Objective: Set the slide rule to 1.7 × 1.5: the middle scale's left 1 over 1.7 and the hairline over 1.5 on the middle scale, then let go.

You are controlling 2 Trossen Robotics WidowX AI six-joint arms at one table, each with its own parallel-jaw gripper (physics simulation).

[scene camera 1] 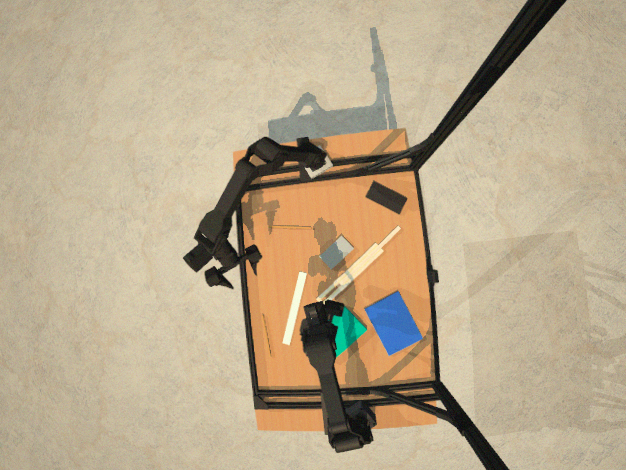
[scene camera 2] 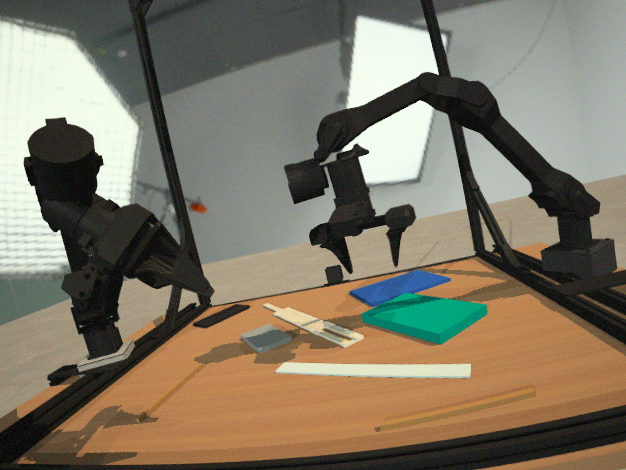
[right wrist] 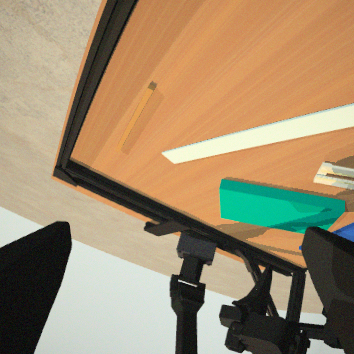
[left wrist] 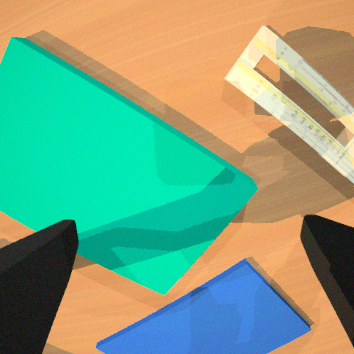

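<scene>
The cream slide rule (scene camera 1: pixel 359 265) (scene camera 2: pixel 303 319) (left wrist: pixel 287 112) (right wrist: pixel 327 172) lies slanted on the table. Its middle scale (scene camera 1: pixel 390 236) (scene camera 2: pixel 269 307) sticks out at the upper right in scene camera 1, leaving an open slot at the opposite end. Shadow crosses the rule; the 1.7 and 1.5 settings and the hairline cannot be read. My left gripper (scene camera 1: pixel 324 305) (scene camera 2: pixel 373 268) (left wrist: pixel 191 230) is open and empty, above the table near the slotted end, not touching the rule. My right gripper (scene camera 1: pixel 243 280) is open and empty, raised beyond the table's left edge in scene camera 1.
A green block (scene camera 1: pixel 351 331) (scene camera 2: pixel 424 316) (left wrist: pixel 115 140) and a blue slab (scene camera 1: pixel 393 322) (scene camera 2: pixel 399 288) (left wrist: pixel 215 315) lie near the slotted end. A grey block (scene camera 1: pixel 337 251) (scene camera 2: pixel 266 337) and white strip (scene camera 1: pixel 294 308) (scene camera 2: pixel 374 370) lie beside the rule. A black block (scene camera 1: pixel 386 197) lies beyond its extended end.
</scene>
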